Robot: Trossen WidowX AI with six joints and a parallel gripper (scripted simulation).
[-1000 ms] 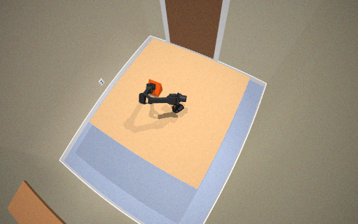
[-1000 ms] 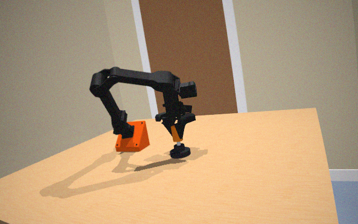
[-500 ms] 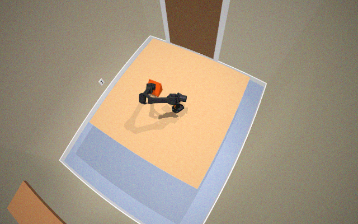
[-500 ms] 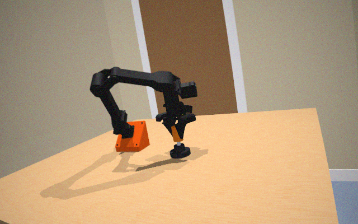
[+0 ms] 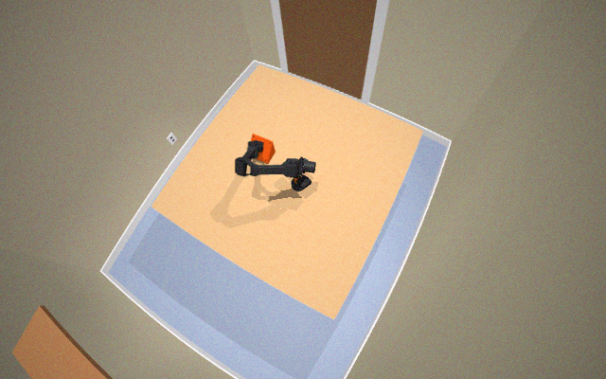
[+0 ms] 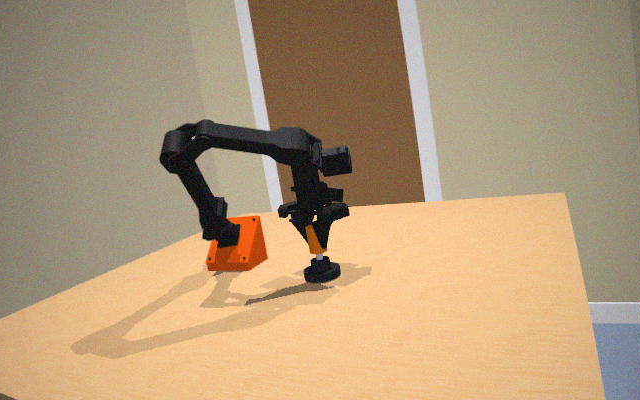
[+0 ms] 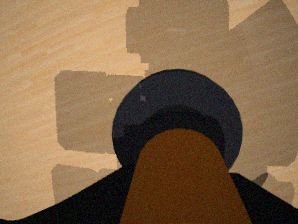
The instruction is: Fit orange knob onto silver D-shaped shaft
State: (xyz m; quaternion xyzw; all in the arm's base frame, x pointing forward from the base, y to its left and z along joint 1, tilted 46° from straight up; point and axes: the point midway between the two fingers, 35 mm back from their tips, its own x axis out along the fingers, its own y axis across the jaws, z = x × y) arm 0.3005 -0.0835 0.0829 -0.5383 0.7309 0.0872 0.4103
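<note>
The orange knob lies 3 cm above my gripper tip. Also, from my gripper tip: round pedestal: 4 cm below.
</note>
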